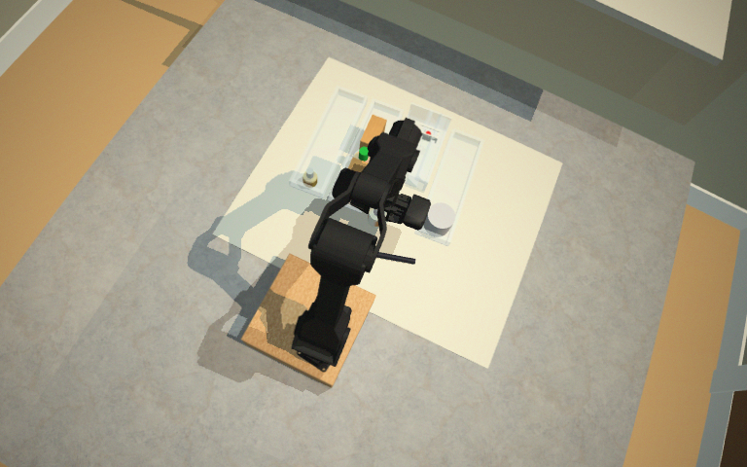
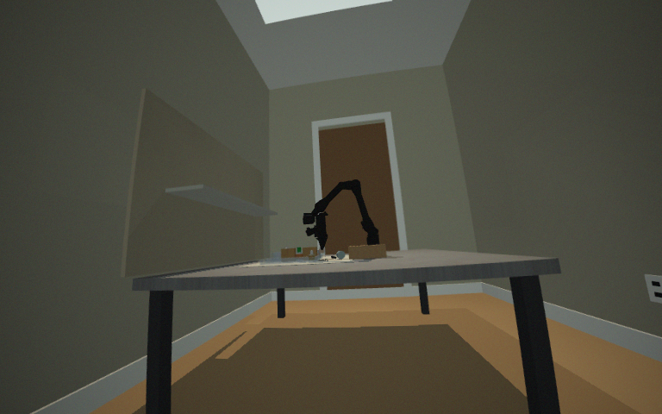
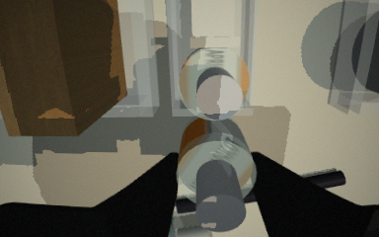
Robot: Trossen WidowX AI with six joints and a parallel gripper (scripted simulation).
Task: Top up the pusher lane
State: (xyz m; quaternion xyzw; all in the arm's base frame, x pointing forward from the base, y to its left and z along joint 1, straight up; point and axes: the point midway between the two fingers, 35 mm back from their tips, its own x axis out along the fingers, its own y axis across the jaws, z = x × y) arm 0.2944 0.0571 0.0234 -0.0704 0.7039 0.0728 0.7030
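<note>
The dark rod lies 50 mm behind my gripper tip, 50 mm to the right of it and 50 mm below it. Round my gripper tip: wide grey cylinder: 80 mm ahead, 110 mm to the right, 20 mm below; small jar: 170 mm to the left, 20 mm below.
</note>
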